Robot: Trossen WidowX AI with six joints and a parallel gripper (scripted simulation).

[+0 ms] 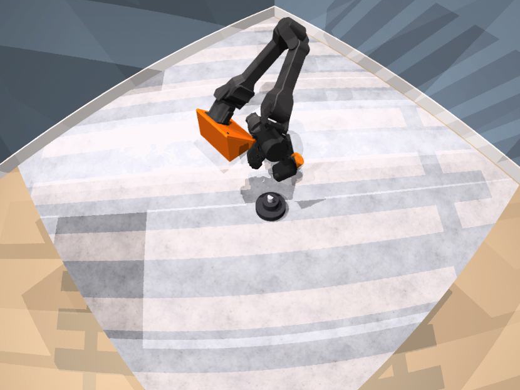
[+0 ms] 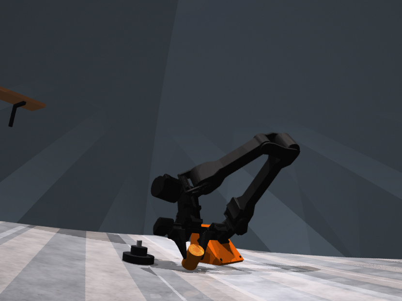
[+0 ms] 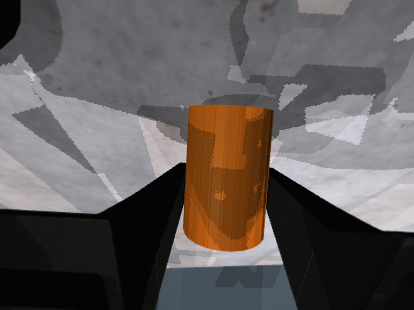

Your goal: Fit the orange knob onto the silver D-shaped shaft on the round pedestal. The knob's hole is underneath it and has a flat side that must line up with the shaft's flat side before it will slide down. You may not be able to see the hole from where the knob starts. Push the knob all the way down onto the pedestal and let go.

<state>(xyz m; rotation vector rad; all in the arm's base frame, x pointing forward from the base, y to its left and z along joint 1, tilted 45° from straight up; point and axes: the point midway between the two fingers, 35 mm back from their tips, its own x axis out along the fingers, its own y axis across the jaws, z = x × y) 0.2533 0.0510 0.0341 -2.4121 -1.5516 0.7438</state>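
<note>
The black round pedestal is 14 cm to the right of my gripper tip and 5 cm ahead of it. The rest, counted from my gripper tip: orange knob: 1 cm above.
</note>
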